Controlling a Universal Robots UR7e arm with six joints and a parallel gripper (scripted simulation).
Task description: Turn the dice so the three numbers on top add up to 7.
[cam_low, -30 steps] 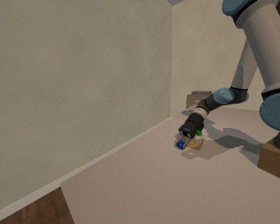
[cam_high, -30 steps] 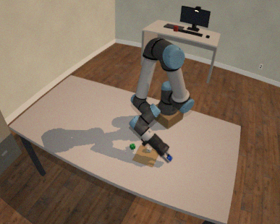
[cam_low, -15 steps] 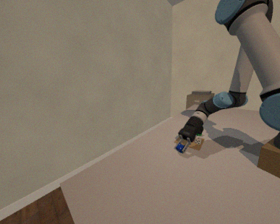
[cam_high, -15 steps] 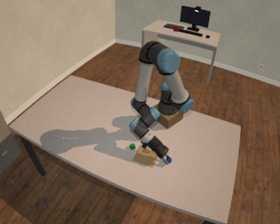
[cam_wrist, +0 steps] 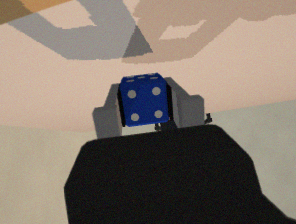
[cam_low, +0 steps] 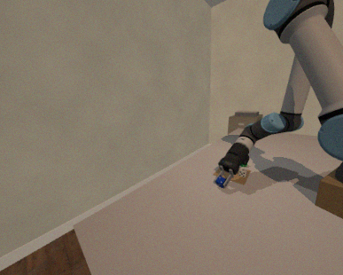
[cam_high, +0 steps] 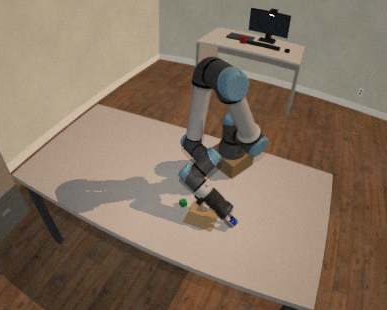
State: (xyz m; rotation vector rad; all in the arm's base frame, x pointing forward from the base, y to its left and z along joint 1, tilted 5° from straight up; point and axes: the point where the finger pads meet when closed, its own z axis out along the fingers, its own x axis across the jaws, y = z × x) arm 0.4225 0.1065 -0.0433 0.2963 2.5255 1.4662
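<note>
The tan mat is 1 cm behind my hand, 14 cm to the right of it and 3 cm below it. The rest, counted from my hand: white die 6 cm behind, 14 cm to the right, 1 cm below; blue die right at my hand; green die 5 cm behind, 25 cm to the right, 2 cm below.
</note>
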